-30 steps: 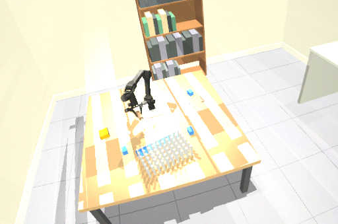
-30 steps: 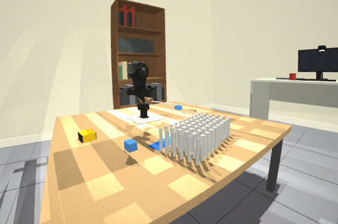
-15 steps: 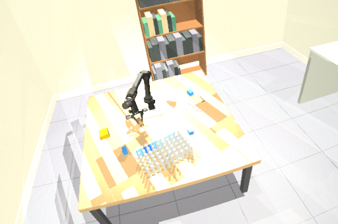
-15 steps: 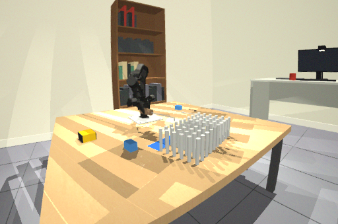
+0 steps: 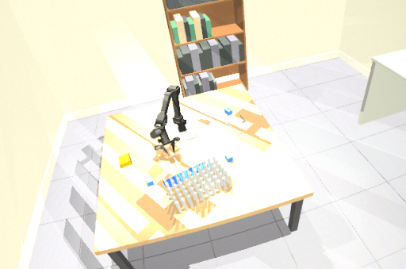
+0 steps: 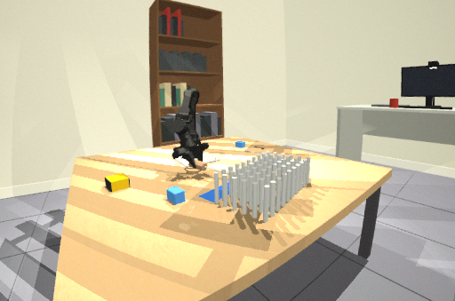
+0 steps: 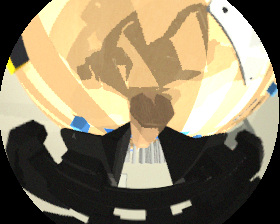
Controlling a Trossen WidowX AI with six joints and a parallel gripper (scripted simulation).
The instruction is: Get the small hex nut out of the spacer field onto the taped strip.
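Right now my gripper tip is 170 mm short of the blue taped strip, 70 mm to the right of it and 50 mm above it. From my gripper tip the other things lie so: brown stick-like tool: 100 mm ahead, 20 mm to the left; thin grey tool: 500 mm to the left, 110 mm behind, 40 mm below.
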